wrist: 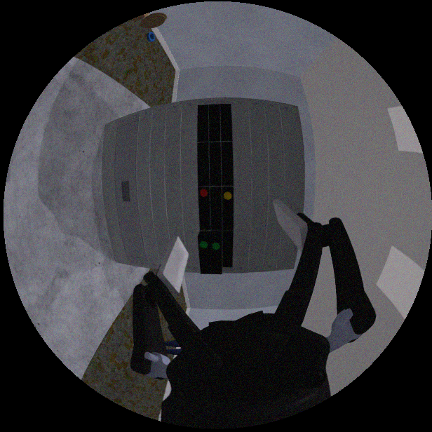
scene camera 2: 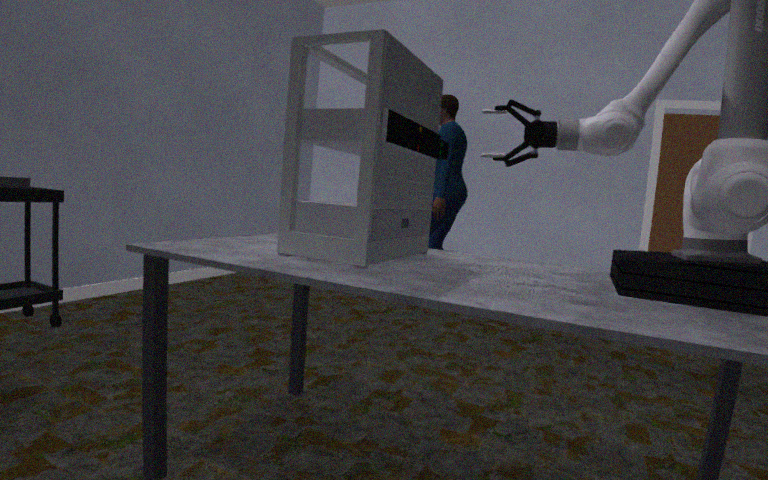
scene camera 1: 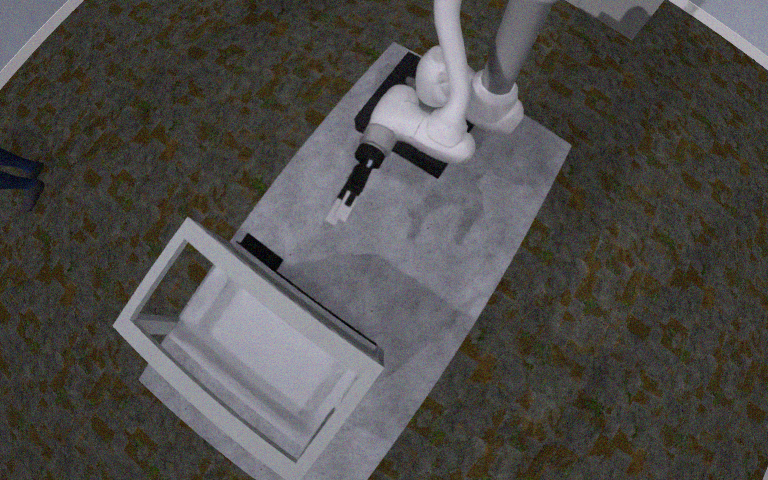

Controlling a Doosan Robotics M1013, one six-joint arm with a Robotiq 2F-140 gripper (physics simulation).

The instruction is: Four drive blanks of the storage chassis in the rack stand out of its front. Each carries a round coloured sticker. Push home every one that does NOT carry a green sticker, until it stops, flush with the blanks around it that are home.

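Places are measured from the arm's base along level axes (x right, y ahead, z up), in millimetres.
Pixels of known places: gripper, between the fingertips: (scene camera 2: 481, 133) (scene camera 1: 334, 221); arm's base, origin of its link: (scene camera 2: 713, 259) (scene camera 1: 435, 97).
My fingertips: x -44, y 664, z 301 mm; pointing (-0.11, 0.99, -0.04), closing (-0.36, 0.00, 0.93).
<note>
For each thing: its top centre in the pictures, then the offset to it from my fingertips. "spot": a spot on its surface instead. Level surfaces: height alone.
- table with the black storage chassis, a spot on its surface: (scene camera 2: 404, 131) spot: dx -138, dy +196, dz -23 mm
- black block, a spot on its surface: (scene camera 1: 260, 251) spot: dx +121, dy +169, dz -12 mm
- table, height of its surface: dz -409 mm
The rack (scene camera 1: 283, 298) (scene camera 2: 374, 181) (wrist: 267, 150) stands on the table with the black storage chassis (scene camera 2: 404, 131) (wrist: 215, 162) across its front. In the wrist view, the blank with a red sticker (wrist: 203, 193) and the blank with a yellow sticker (wrist: 227, 195) look level with their neighbours. Two blanks with green stickers (wrist: 203, 244) (wrist: 216, 246) stand out at the chassis's lower end. A black block (scene camera 1: 260, 251) juts from the rack's front in scene camera 1. My gripper (scene camera 1: 336, 219) (scene camera 2: 483, 133) (wrist: 227, 229) is open and empty, back from the front, fingers towards it.
The table (scene camera 1: 390, 226) (scene camera 2: 498, 288) carries the rack and the arm's dark base (scene camera 2: 679, 283). A person in blue (scene camera 2: 451, 164) is behind the rack in scene camera 2. A black cart (scene camera 2: 33, 195) stands at the far left, and a brown board (scene camera 2: 685, 181) is at the back wall.
</note>
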